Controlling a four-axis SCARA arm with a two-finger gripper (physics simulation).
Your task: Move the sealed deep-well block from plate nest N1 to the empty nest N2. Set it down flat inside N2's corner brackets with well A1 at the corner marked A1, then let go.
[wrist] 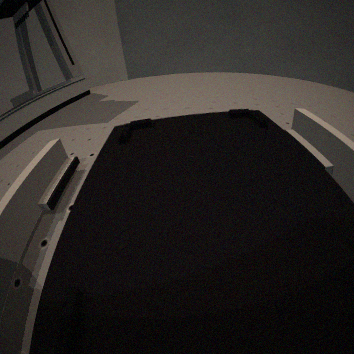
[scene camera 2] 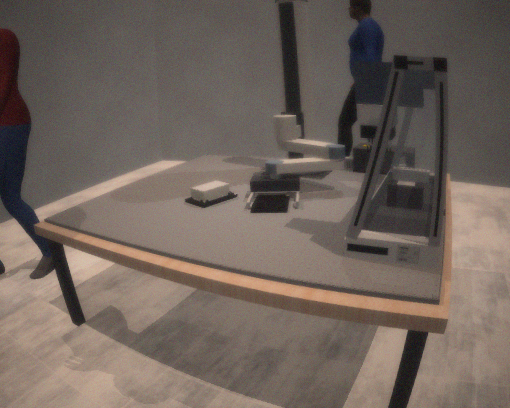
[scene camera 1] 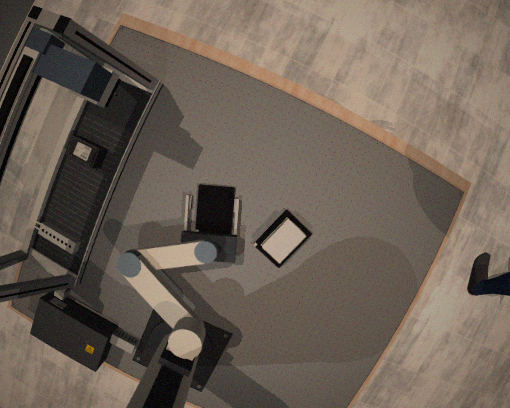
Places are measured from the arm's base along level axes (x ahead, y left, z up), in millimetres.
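Pixels of known places: gripper, fingertip midpoint: [wrist: 179,129] [scene camera 2: 272,204] [scene camera 1: 212,196]; arm's base, link origin: [scene camera 2: 302,172].
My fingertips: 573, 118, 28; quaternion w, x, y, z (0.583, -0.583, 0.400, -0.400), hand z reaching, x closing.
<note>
For each thing: its top centre in the pictures, then the offset to it from my fingertips, as dx, dy, dz. "spot": a spot on its surface instead.
- sealed deep-well block, top centre: [scene camera 1: 283,241] [scene camera 2: 209,185] -28, -271, +39
- black nest, top centre: [scene camera 1: 283,239] [scene camera 2: 210,193] -28, -271, +7
- empty black nest N2, top centre: [wrist: 210,166] [scene camera 1: 214,210] [scene camera 2: 271,200] -38, -24, +3
- dark box with a yellow label, surface spot: [scene camera 1: 75,332] spot: -658, +254, +100
The sealed deep-well block [scene camera 1: 283,241] [scene camera 2: 210,190], with a pale top, sits in a black nest [scene camera 1: 298,222] [scene camera 2: 205,203], taken as N1. The empty black nest N2 [scene camera 1: 217,195] [scene camera 2: 270,206] [wrist: 190,240] lies beside it, turned at a different angle; two of its corner brackets show faintly at its far end in the wrist view. My gripper [scene camera 1: 213,214] [scene camera 2: 273,200] [wrist: 179,129] is open and empty over N2, one finger along each side; the right finger looks closer to the nest edge. Nest labels and the A1 mark are not readable. The block does not show in the wrist view.
A tall framed machine [scene camera 1: 107,55] [scene camera 2: 370,249] [wrist: 30,60] stands on the table beside N2. A dark box with a yellow label [scene camera 1: 75,332] is near the arm's base. One person in blue [scene camera 2: 370,40] and one in red [scene camera 2: 12,100] stand beyond the table.
</note>
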